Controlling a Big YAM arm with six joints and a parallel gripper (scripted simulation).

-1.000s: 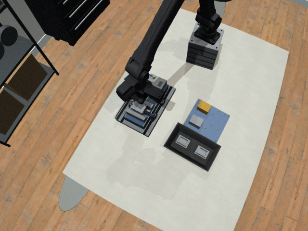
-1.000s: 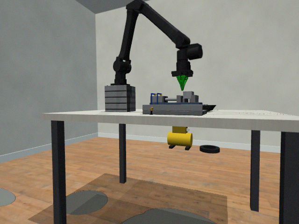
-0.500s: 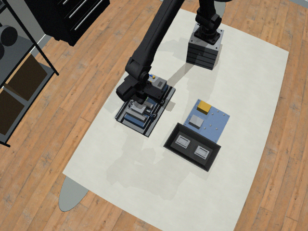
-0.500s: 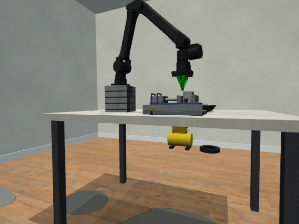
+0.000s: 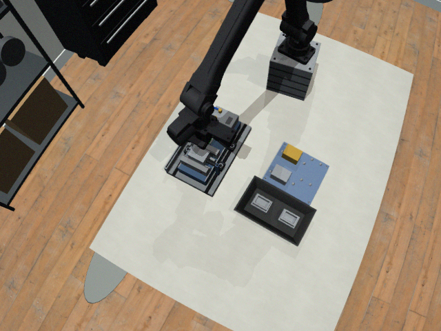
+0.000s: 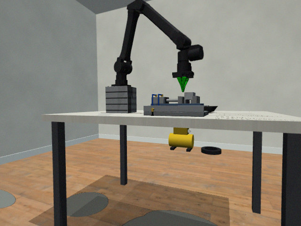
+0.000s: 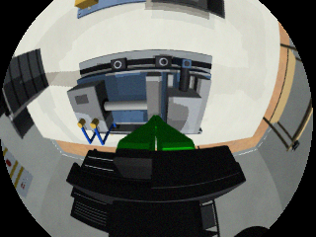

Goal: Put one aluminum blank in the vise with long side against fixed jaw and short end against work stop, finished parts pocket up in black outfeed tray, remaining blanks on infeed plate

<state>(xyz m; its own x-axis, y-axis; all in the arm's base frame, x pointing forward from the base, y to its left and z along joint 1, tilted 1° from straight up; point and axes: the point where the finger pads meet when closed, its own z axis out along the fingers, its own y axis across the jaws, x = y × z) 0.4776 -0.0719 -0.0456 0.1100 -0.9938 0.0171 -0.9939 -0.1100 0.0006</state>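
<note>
My gripper is now 13 cm past the hose-end block, 1 cm to the left of it and 5 cm above it. From my hand the other things lie so: yellow brass blank (18 cm behind, 25 cm to the left, 10 cm below).
</note>
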